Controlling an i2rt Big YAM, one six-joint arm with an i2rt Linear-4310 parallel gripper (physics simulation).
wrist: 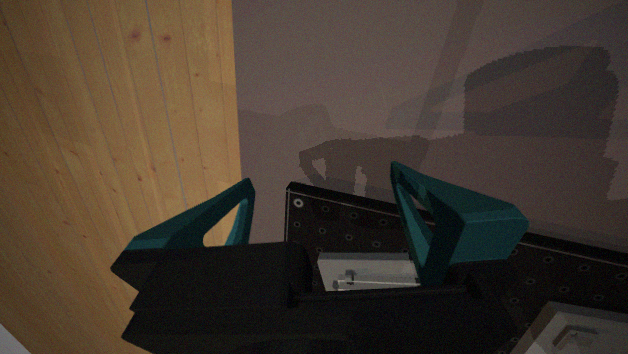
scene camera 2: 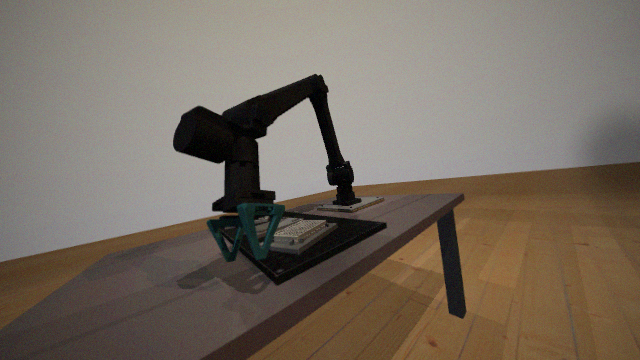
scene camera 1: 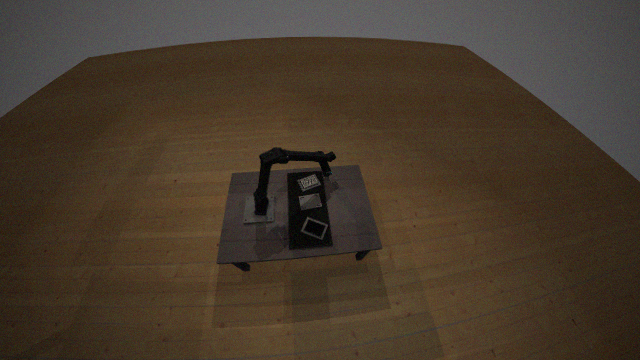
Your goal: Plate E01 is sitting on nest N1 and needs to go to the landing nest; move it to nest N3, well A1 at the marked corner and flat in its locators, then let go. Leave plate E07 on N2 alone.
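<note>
A pale plate with wells (scene camera 1: 308, 182) (scene camera 2: 300, 229) sits on a light nest (scene camera 2: 300, 248) (wrist: 367, 260) at the far end of the row in the scene camera 1 view; in the wrist view an edge of it shows behind my gripper body. The middle nest (scene camera 1: 310, 201) (wrist: 607, 330) looks bare, with a raised corner locator. A third nest (scene camera 1: 305, 224) shows a pale border around a dark centre; whether that is a dark plate cannot be told. No labels or A1 marks are readable. My gripper (scene camera 1: 328, 175) (scene camera 2: 245, 256) (wrist: 318, 177) is open and empty, above and outward of the welled plate.
The nests stand on a black perforated board (scene camera 1: 295, 240) (scene camera 2: 350, 230) (wrist: 345, 230) on the grey-brown table (scene camera 1: 355, 215) (scene camera 2: 125, 300) (wrist: 300, 65). The arm's base plate (scene camera 1: 250, 217) (scene camera 2: 372, 201) lies across the board from the gripper. The table edge runs left of the fingers in the wrist view.
</note>
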